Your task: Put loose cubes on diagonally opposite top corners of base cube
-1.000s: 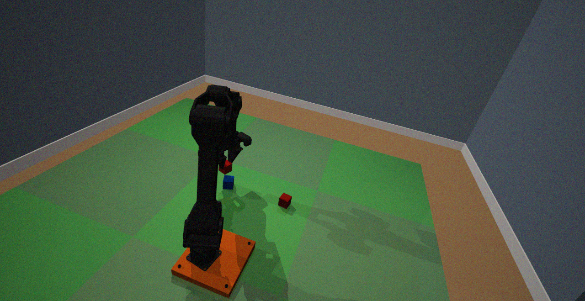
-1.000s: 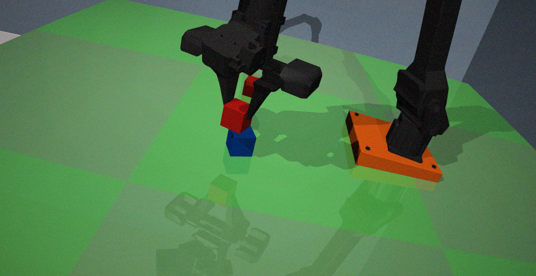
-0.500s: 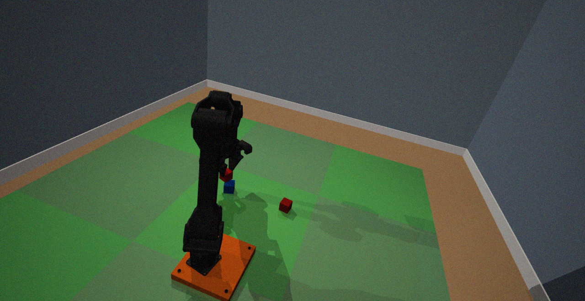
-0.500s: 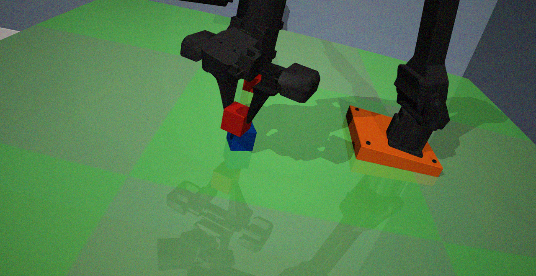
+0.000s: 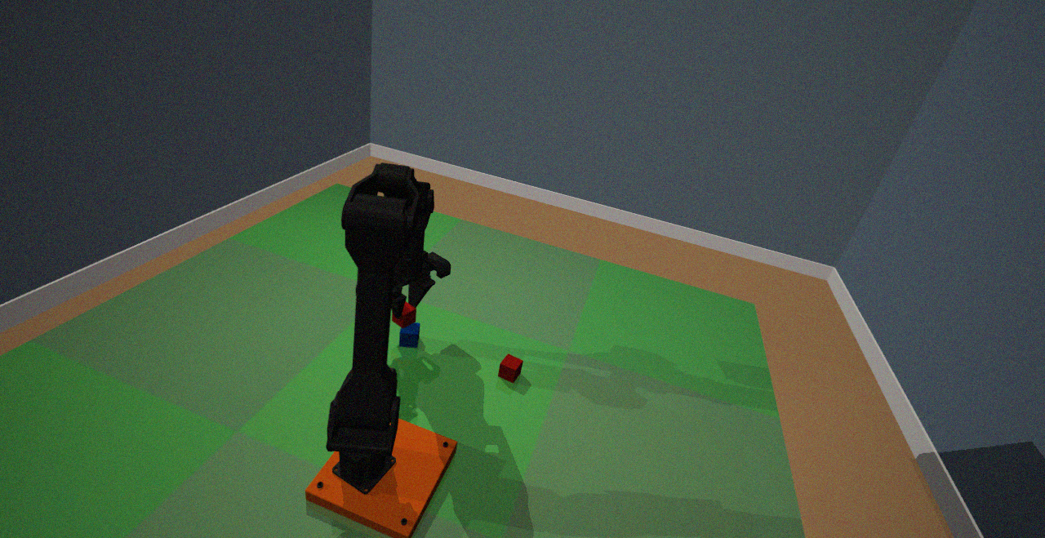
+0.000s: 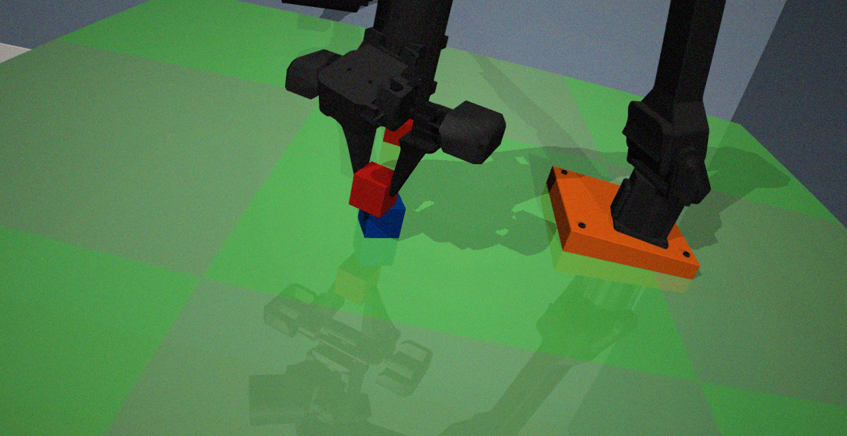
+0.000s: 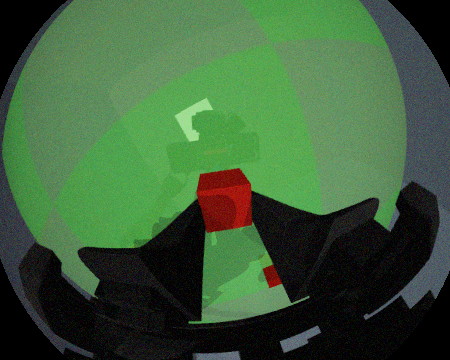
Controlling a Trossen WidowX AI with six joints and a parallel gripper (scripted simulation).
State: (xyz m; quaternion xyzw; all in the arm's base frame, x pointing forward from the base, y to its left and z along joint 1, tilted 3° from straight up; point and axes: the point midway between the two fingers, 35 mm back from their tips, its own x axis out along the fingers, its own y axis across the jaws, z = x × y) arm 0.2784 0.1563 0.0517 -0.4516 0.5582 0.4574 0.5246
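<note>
Now: the blue base cube 4 cm below my gripper tip, 2 cm to the right of it and 1 cm behind it.
</note>
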